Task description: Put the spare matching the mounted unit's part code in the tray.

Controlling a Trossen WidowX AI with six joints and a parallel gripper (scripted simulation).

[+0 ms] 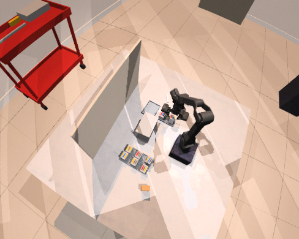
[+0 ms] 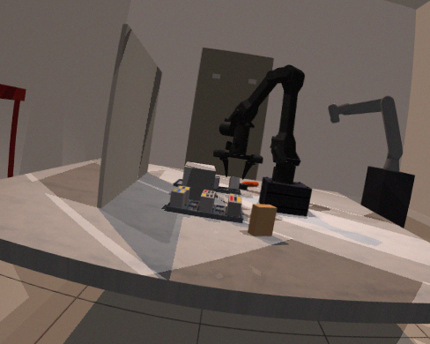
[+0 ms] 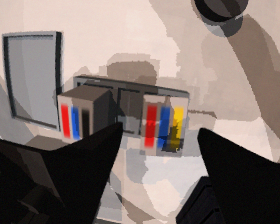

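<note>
Right now my gripper tip is 50 mm above the dark rack, 30 mm short of it and 10 mm to the right of it. Round my gripper tip: dark round puck 120 mm to the right, 50 mm below, 50 mm behind; grey tray 170 mm ahead, 50 mm below, 20 mm to the right; mounted unit 160 mm to the left, 140 mm ahead.
</note>
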